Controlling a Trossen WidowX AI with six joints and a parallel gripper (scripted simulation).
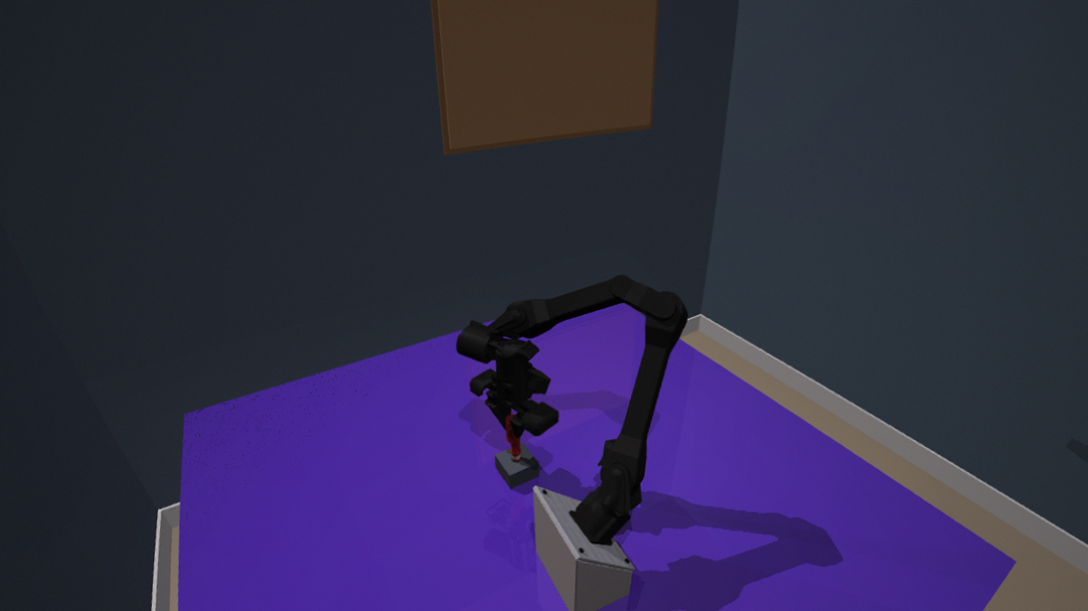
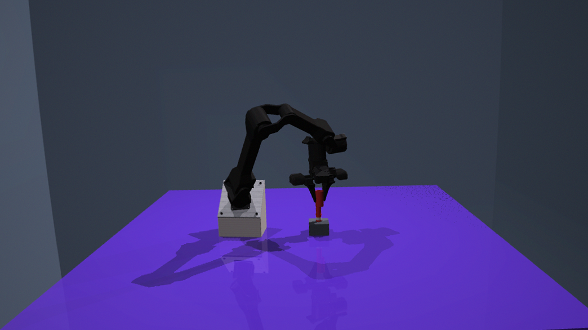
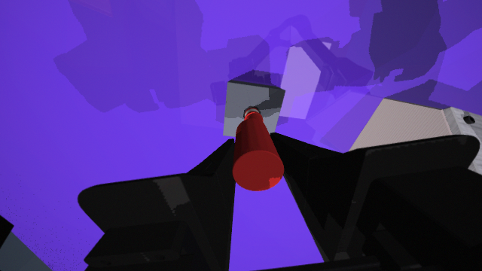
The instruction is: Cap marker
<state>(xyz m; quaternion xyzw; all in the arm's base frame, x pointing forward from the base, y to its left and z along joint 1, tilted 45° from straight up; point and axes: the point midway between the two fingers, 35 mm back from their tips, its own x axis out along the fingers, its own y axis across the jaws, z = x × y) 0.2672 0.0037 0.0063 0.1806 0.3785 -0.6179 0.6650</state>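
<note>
The red cap is 10 mm above my gripper tip. Round my gripper tip: holder block (90 mm below).
</note>
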